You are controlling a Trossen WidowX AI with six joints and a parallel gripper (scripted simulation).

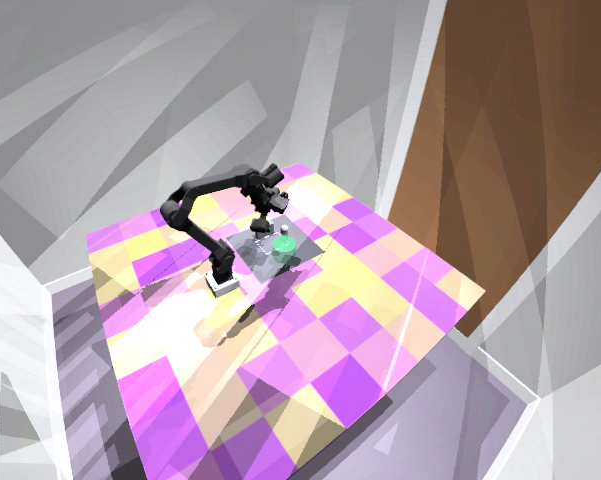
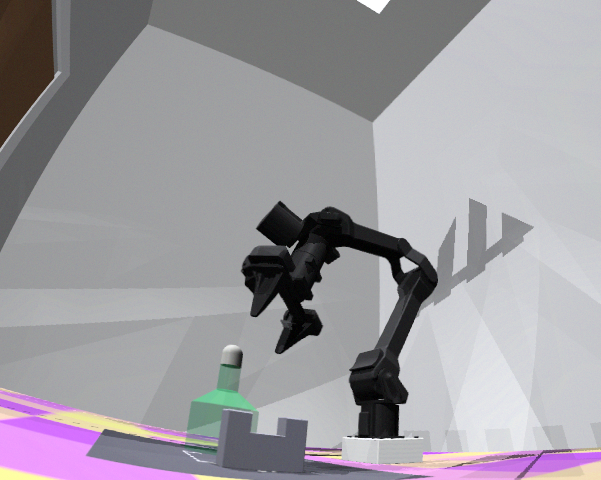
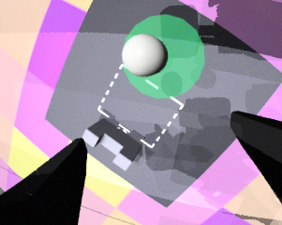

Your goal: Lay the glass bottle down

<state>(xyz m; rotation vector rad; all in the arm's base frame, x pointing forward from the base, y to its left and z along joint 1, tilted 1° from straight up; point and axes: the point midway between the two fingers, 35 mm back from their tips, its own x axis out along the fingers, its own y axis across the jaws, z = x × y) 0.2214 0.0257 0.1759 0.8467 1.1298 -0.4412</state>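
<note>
Right now my gripper tip is 4 cm short of the green glass bottle, 3 cm to the left of it and 9 cm above it. From my gripper tip the other things lie so: dark grey mat: 4 cm ahead, 5 cm to the left, 18 cm below.
</note>
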